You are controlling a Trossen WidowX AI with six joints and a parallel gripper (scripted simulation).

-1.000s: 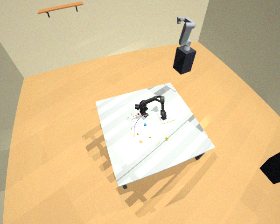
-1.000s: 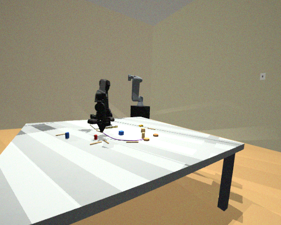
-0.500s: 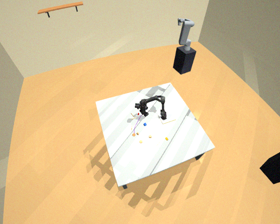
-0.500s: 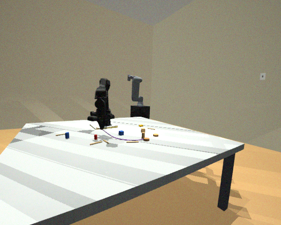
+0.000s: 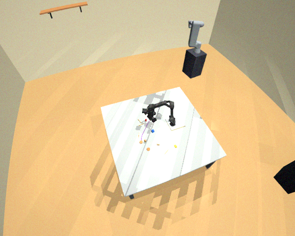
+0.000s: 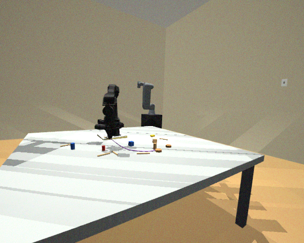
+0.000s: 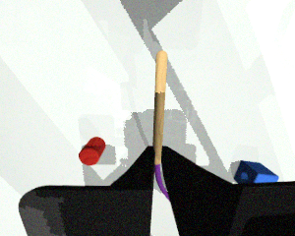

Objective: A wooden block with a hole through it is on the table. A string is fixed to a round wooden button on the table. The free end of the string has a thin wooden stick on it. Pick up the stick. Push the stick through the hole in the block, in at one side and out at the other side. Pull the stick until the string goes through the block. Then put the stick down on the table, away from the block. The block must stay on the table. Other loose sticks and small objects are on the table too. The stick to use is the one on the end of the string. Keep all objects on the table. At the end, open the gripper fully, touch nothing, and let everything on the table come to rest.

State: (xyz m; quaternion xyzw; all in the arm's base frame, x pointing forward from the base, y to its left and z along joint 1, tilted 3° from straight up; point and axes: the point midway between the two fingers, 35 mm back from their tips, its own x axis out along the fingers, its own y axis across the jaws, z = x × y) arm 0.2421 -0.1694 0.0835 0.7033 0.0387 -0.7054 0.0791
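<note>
Now: the thin wooden stick 1 cm behind my gripper tip. Also, from my gripper tip: blue block 4 cm ahead, 14 cm to the left, 4 cm below; then round wooden button 24 cm ahead, 20 cm to the left, 5 cm below; then red cylinder 3 cm ahead, 6 cm to the right, 4 cm below.
</note>
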